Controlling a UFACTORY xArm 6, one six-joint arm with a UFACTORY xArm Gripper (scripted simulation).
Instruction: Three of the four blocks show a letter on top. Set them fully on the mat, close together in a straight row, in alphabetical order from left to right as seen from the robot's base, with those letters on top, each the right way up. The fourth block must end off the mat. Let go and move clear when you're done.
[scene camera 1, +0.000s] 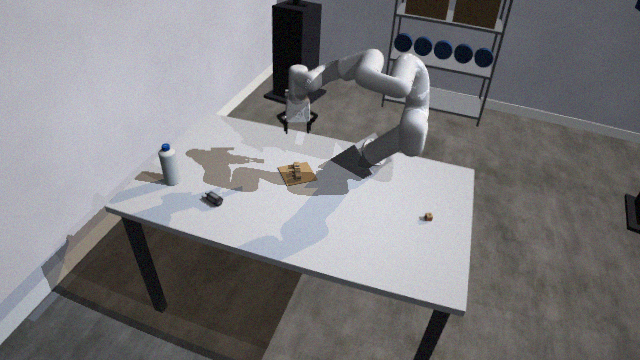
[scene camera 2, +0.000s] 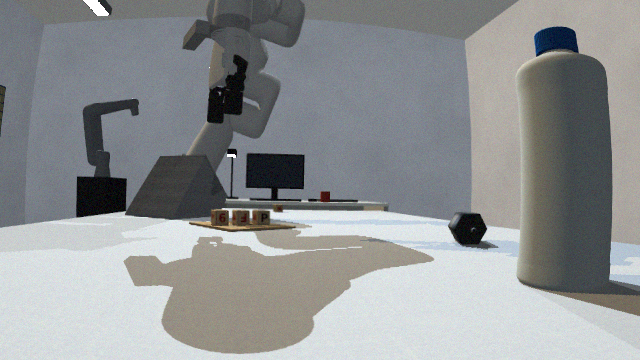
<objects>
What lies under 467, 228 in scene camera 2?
A black hexagonal object.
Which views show my gripper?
Scene camera 1 and scene camera 2: all of them.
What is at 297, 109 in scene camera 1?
My gripper.
</objects>
